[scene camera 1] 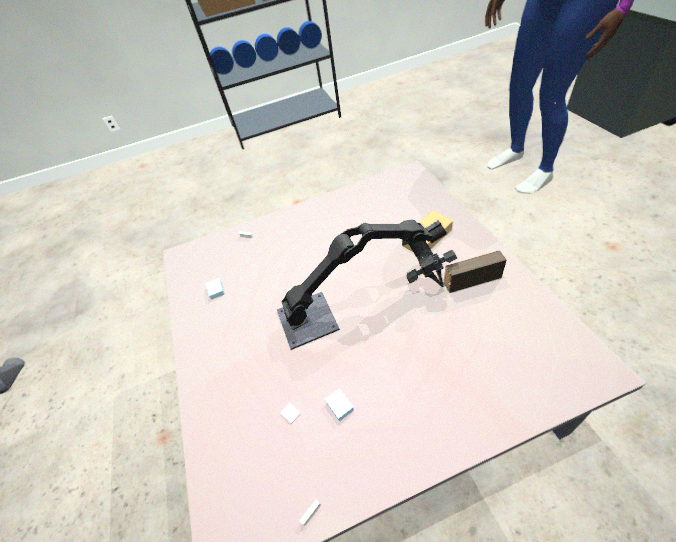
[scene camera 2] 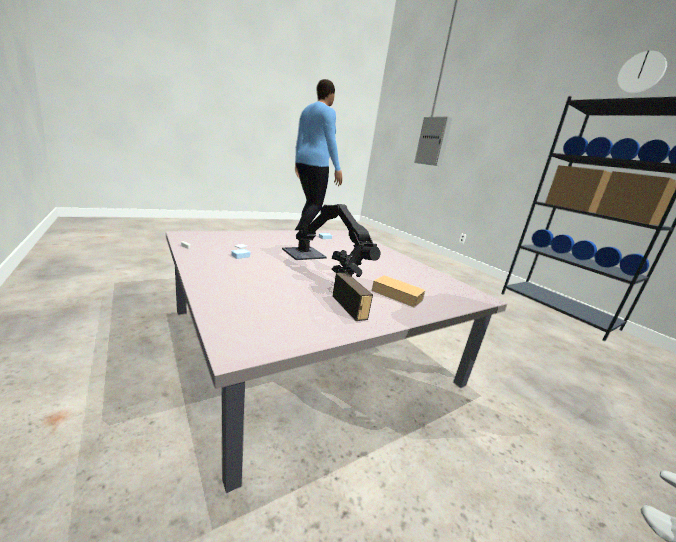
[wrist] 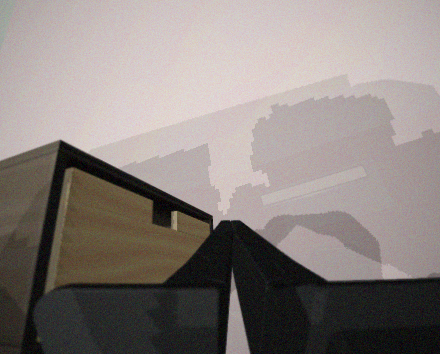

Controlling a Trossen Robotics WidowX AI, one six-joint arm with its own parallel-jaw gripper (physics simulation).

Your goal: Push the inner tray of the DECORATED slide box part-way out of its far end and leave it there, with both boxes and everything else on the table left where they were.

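Pixels of known places: gripper, fingertip midpoint: [scene camera 1: 442, 286] [scene camera 2: 334, 286] [wrist: 230, 229]; arm's base at its link origin: [scene camera 1: 297, 319] [scene camera 2: 303, 249].
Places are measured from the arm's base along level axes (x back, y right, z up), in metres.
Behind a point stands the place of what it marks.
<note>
A dark brown slide box [scene camera 1: 475, 272] @(x -0.606, y 0.236, z 0.069 m) [scene camera 2: 352, 296] @(x -0.667, y 0.253, z 0.061 m) [wrist: 25, 200] @(x -0.533, y 0.201, z 0.090 m) stands on its long narrow side. A pale wood tray end [wrist: 115, 240] @(x -0.527, y 0.191, z 0.067 m) with a small notch shows inside the black rim of its near end. Pale wood [scene camera 2: 366, 307] @(x -0.723, y 0.234, z 0.041 m) also shows at the far end in scene camera 2, about flush with the rim. A plain yellow-orange box [scene camera 1: 440, 221] @(x -0.702, y -0.064, z 0.037 m) [scene camera 2: 397, 290] @(x -0.661, y -0.015, z 0.034 m) lies beside it, partly behind the arm in scene camera 1. My gripper [scene camera 1: 441, 283] @(x -0.505, y 0.193, z 0.020 m) [wrist: 230, 229] @(x -0.505, y 0.193, z 0.020 m) is shut and empty, with its tips close by the near end; contact cannot be told. The box hides the fingertips in scene camera 2.
Light blue blocks [scene camera 1: 214, 287] @(x 0.214, y -0.322, z 0.015 m) [scene camera 1: 339, 404] @(x 0.025, y 0.362, z 0.015 m) [scene camera 2: 240, 254] @(x -0.005, y 0.372, z 0.010 m) [scene camera 2: 325, 235] @(x 0.194, y -0.309, z 0.014 m), a white tile [scene camera 1: 290, 413] @(x 0.164, y 0.296, z -0.003 m) and white sticks [scene camera 1: 309, 512] @(x 0.227, y 0.559, z 0.011 m) [scene camera 1: 245, 234] @(x -0.001, y -0.545, z 0.009 m) [scene camera 2: 185, 245] @(x 0.216, y 0.562, z 0.003 m) lie around the arm's base [scene camera 1: 315, 324] @(x -0.047, y 0.057, z 0.000 m) [scene camera 2: 304, 253] @(x -0.055, y 0.030, z 0.000 m), away from the boxes. The pink table [scene camera 1: 451, 395] @(x -0.277, y 0.510, z -0.010 m) [scene camera 2: 270, 333] @(x -0.648, y 0.560, z -0.010 m) carries them all.
</note>
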